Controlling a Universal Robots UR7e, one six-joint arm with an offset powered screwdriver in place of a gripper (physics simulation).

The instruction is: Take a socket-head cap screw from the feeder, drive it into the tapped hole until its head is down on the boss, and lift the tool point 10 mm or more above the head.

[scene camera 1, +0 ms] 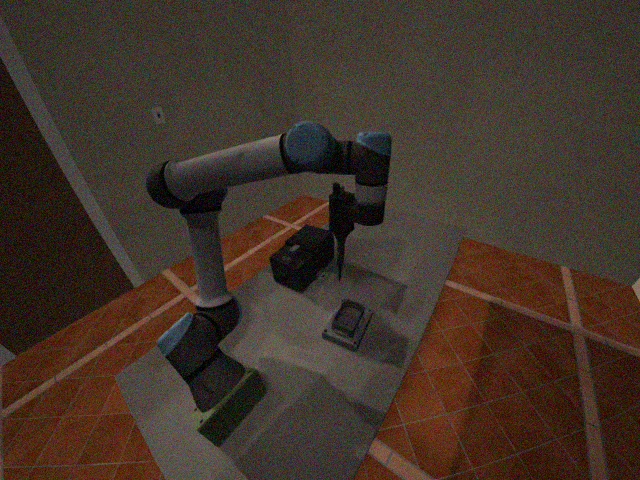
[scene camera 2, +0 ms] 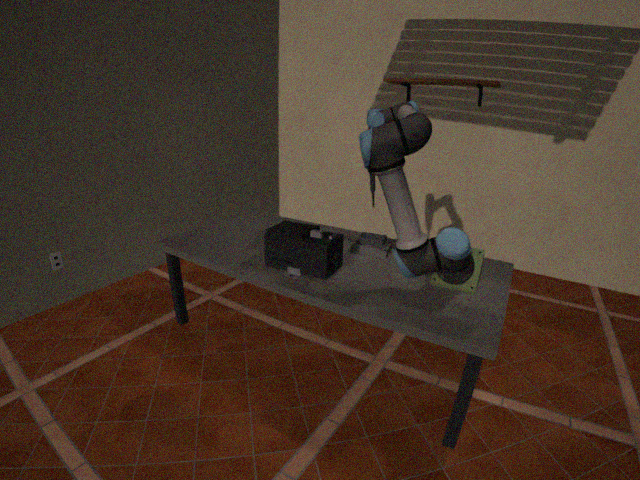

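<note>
My screwdriver (scene camera 1: 339, 277) (scene camera 2: 373, 204) points straight down, its tip in the air. In scene camera 1 the tip appears between the feeder and the workpiece; in scene camera 2 it is well above the table, over the workpiece area. Whether a screw sits on the tip is too small and dark to tell. The black box-shaped feeder (scene camera 1: 302, 258) (scene camera 2: 305, 253) stands on the table, apart from the tool. The grey workpiece (scene camera 1: 347, 318) (scene camera 2: 372, 239) is a flat plate with a raised dark block and small dark spots at its corners. I cannot make out which spot is the tapped hole.
The grey table (scene camera 1: 429, 258) (scene camera 2: 454, 325) carries everything. The arm's green base block (scene camera 1: 235, 408) (scene camera 2: 478, 268) stands at one end. A brown wall shelf (scene camera 2: 444, 81) hangs behind the arm in scene camera 2. Shadows of the arm cross the table.
</note>
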